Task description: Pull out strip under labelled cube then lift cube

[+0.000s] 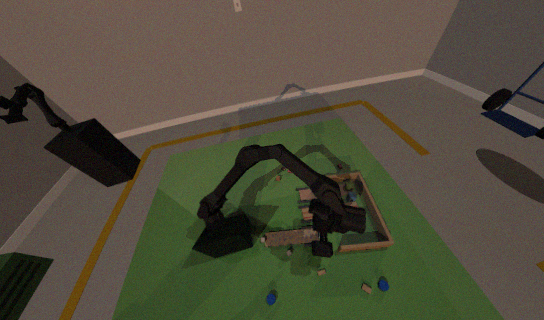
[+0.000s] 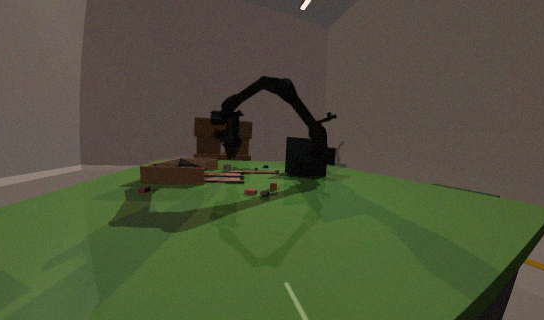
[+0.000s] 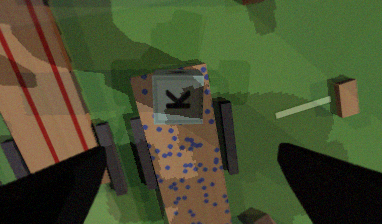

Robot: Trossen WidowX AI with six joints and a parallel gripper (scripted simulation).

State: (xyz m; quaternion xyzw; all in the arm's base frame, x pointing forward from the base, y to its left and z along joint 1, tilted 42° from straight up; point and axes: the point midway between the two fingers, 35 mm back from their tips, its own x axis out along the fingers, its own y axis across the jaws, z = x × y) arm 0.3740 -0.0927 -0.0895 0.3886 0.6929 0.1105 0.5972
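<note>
Right now my gripper tip is 20 mm short of the labelled cube and 40 mm above it.
</note>
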